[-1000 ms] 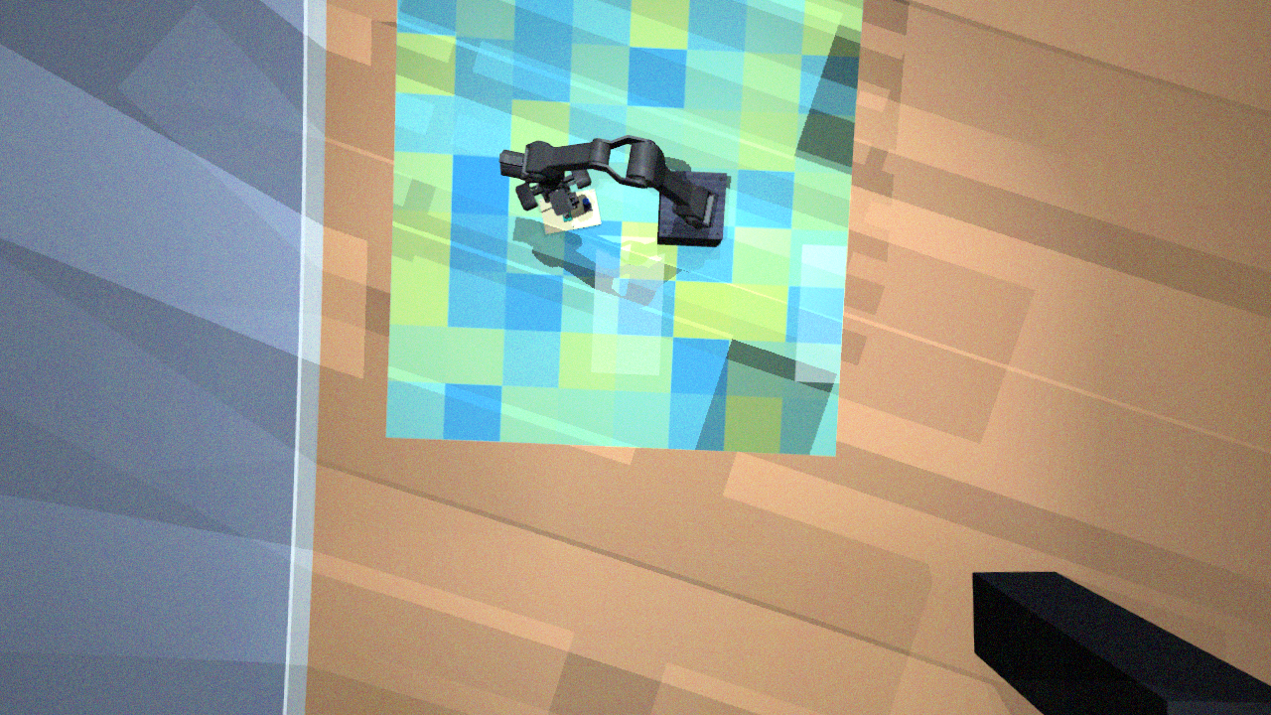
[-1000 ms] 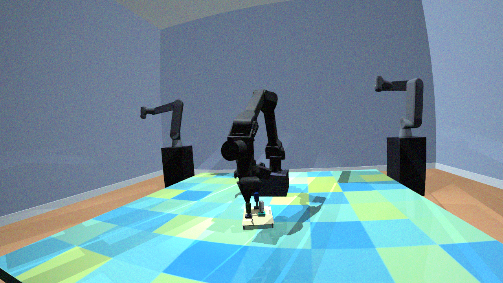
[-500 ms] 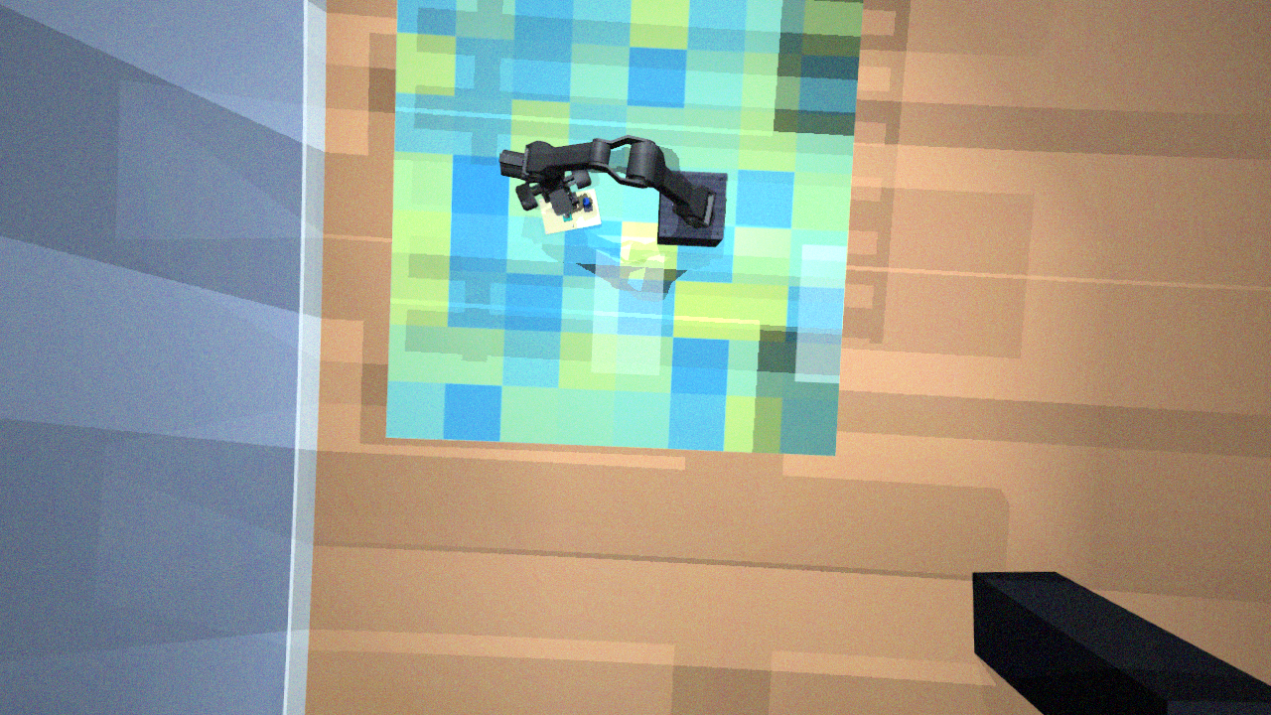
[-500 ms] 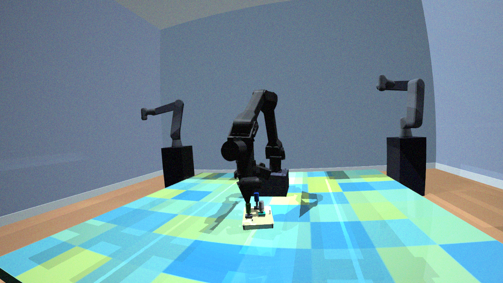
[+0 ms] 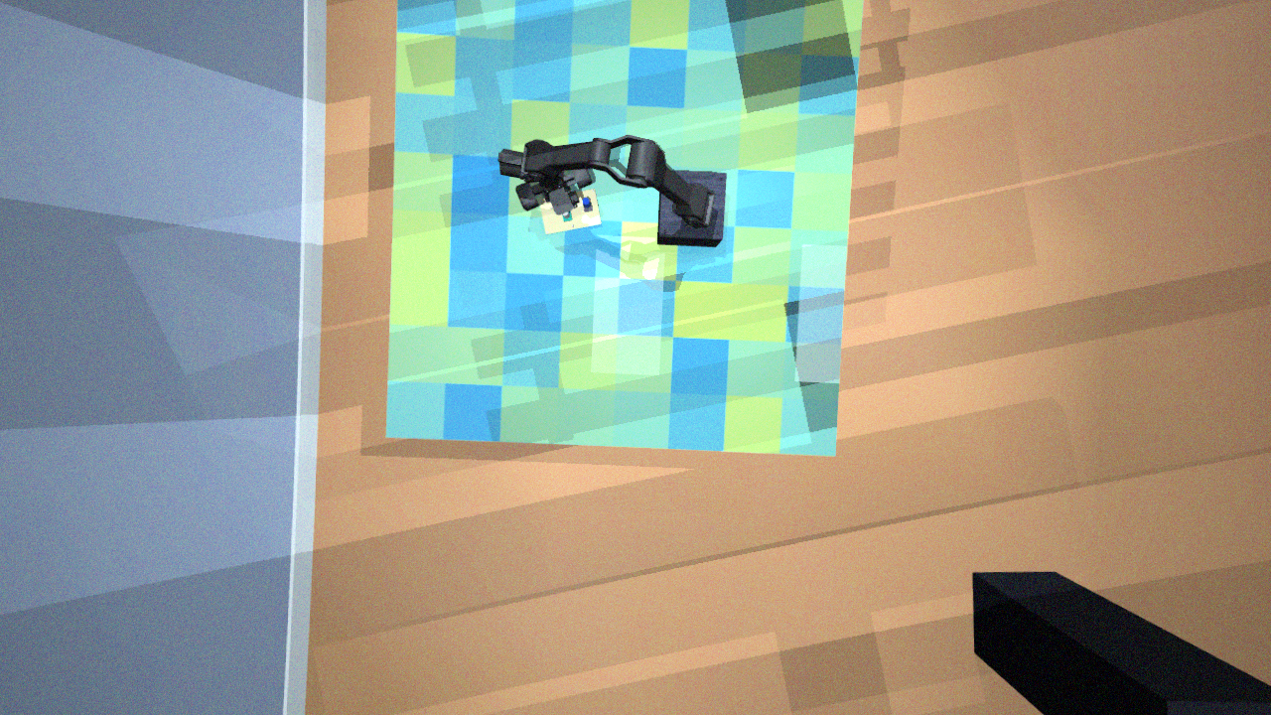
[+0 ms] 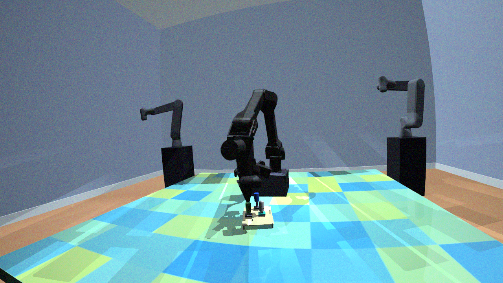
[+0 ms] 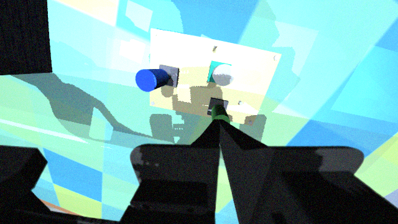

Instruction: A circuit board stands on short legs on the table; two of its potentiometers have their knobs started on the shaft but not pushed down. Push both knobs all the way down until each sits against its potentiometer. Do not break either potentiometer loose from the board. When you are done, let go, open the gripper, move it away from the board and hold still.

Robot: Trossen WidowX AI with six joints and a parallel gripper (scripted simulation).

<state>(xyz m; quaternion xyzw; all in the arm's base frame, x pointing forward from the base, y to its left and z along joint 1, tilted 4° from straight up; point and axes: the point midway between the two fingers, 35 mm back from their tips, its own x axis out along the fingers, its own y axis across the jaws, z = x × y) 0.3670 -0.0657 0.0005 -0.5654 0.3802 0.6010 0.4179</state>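
Right now my gripper tip is 2 cm above the green knob. The rest, counted from my gripper tip: grey knob (4 cm to the left, 2 cm below, 1 cm behind); teal potentiometer (4 cm to the left, 3 cm below, 1 cm behind).
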